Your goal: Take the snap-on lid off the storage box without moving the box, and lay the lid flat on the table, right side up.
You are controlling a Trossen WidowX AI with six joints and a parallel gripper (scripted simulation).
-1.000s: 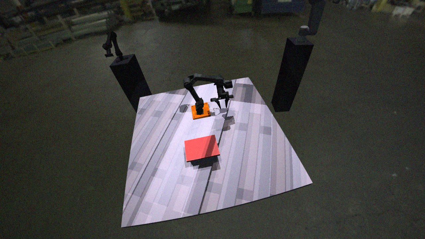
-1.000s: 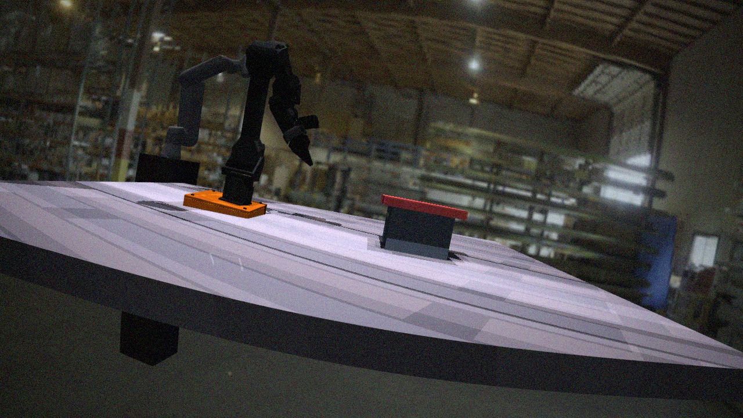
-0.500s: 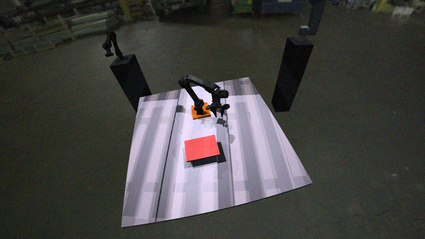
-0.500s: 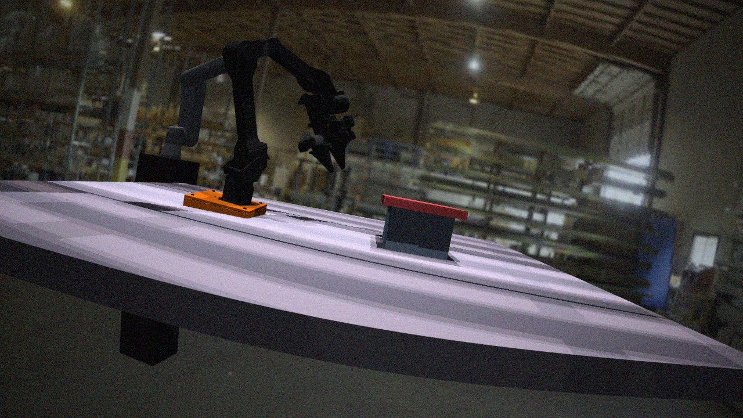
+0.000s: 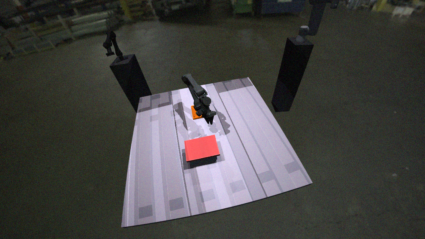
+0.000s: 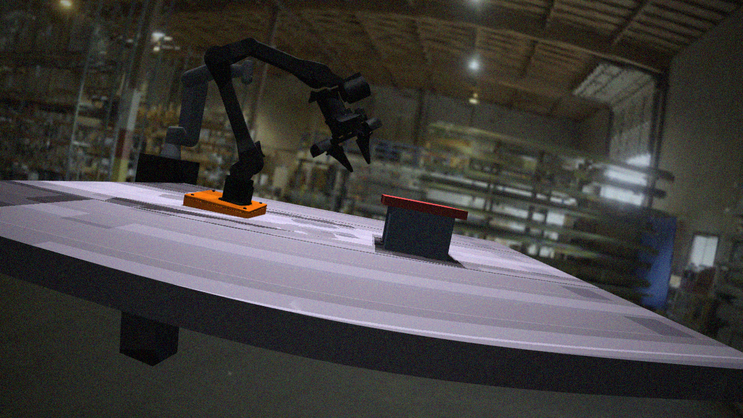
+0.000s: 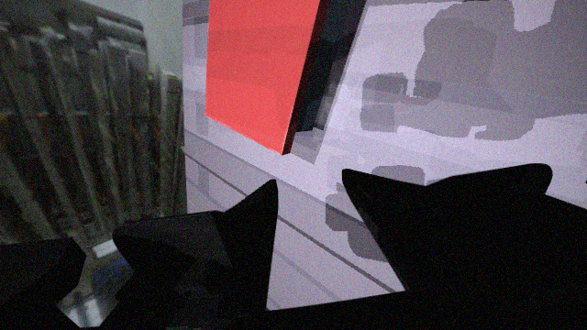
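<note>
Now: the red lid 160 mm ahead of my gripper tip, 70 mm to the right of it and 60 mm below it. The rest, counted from my gripper tip: dark storage box (160 mm ahead, 70 mm to the right, 110 mm below).
</note>
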